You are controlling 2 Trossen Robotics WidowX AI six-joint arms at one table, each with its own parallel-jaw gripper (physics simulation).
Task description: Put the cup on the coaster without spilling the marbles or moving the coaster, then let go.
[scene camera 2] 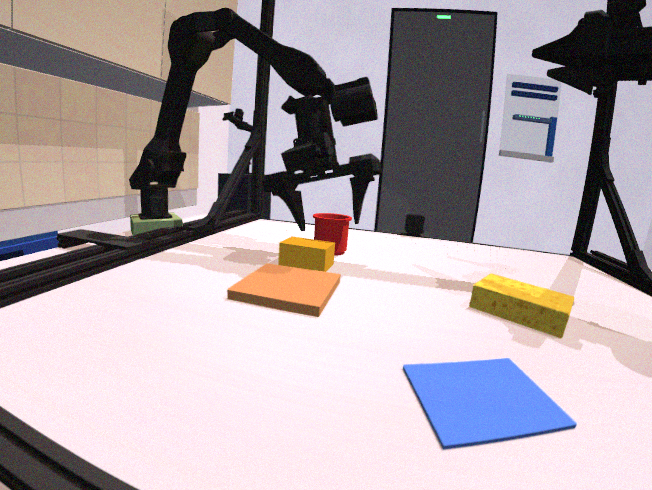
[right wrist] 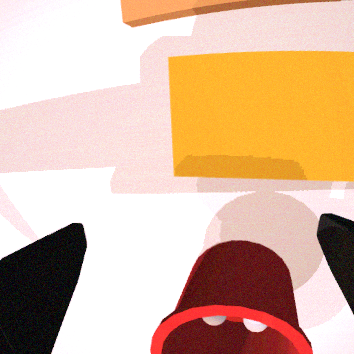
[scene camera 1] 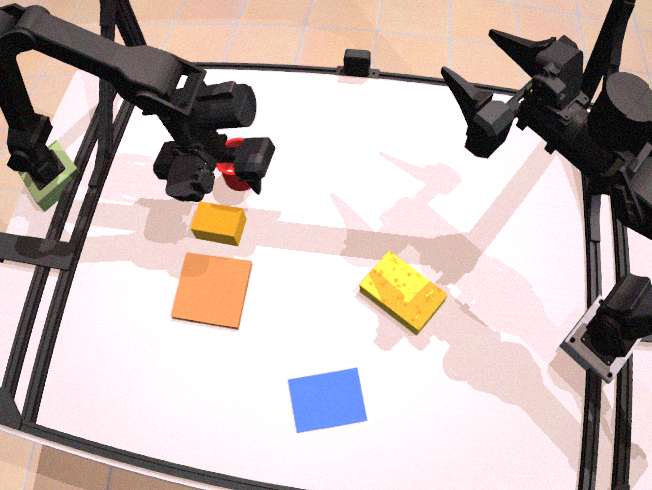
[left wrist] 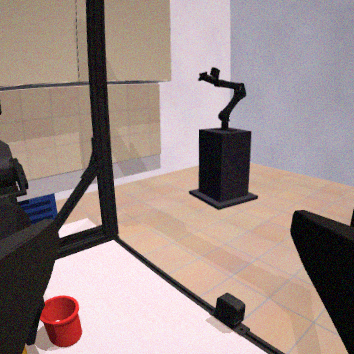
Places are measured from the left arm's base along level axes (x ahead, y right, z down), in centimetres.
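Pixels of known places: left gripper, fingertip midpoint: [scene camera 2: 540,64] [scene camera 1: 466,49] [left wrist: 176,227]; right gripper, fingertip midpoint: [scene camera 2: 329,227] [right wrist: 202,230] [scene camera 1: 233,192]; left arm's base, origin of the base link: [scene camera 1: 605,338]; right arm's base, origin of the base link: [scene camera 2: 155,216] [scene camera 1: 46,169].
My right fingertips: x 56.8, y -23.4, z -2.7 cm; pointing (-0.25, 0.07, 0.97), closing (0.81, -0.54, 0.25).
Ahead of a thing's pixels: the offset from my right fingertips to its middle. "pt": to the spot under its first point.
The red cup @(dx +4.4, dy +4.2, dz +2.3 cm) [scene camera 1: 238,182] [scene camera 2: 332,231] [left wrist: 64,330] [right wrist: 240,280] stands upright on the table. Pale marbles @(dx +6.3, dy +5.1, dz +4.1 cm) [right wrist: 255,325] show inside it. My right gripper [scene camera 2: 329,226] [right wrist: 202,230] is open and empty, pointing down, with its fingertips around rim height on either side of the cup in scene camera 2. In the right wrist view the cup is nearer the right-hand finger. A thin blue square @(pt dx -32.1, dy -11.3, dz +5.2 cm) [scene camera 1: 327,400] [scene camera 2: 487,403] and a thicker orange square @(pt dx -8.0, dy -12.4, dz +4.4 cm) [scene camera 1: 211,290] [scene camera 2: 284,284] lie flat; which is the coaster is unclear. My left gripper [scene camera 1: 467,51] [scene camera 2: 541,63] [left wrist: 176,227] is open and empty, high at the right.
An orange-yellow block @(dx -0.5, dy -4.4, dz +3.8 cm) [scene camera 1: 218,222] [scene camera 2: 305,253] [right wrist: 260,110] stands between the cup and the orange square. A yellow sponge @(dx -28.6, dy +7.4, dz +4.1 cm) [scene camera 1: 403,289] [scene camera 2: 521,302] lies right of centre. A small black box @(pt dx +5.9, dy +33.1, dz +1.2 cm) [scene camera 1: 357,62] [left wrist: 230,309] sits on the far table edge. Dark frame rails border the table.
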